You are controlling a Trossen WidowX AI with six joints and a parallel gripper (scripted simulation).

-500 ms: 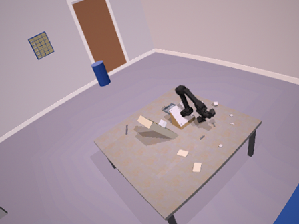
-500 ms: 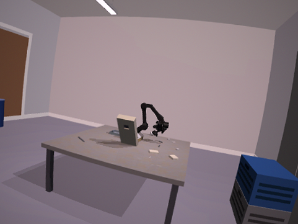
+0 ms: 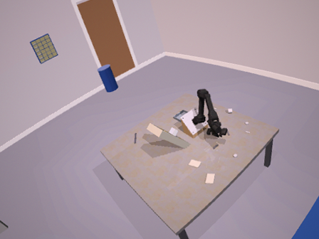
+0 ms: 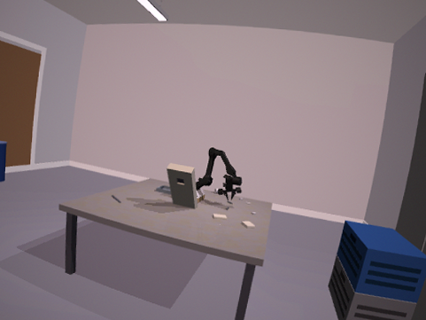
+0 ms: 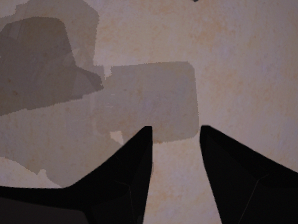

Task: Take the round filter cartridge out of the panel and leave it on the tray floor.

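The white round filter cartridge lies 38 cm ahead of my gripper tip, 29 cm to the right of it and 18 cm above it. Also, from my gripper tip: service panel 34 cm ahead, 29 cm to the right, 11 cm above; shallow grey tray 5 cm behind, 58 cm to the right, 5 cm below.
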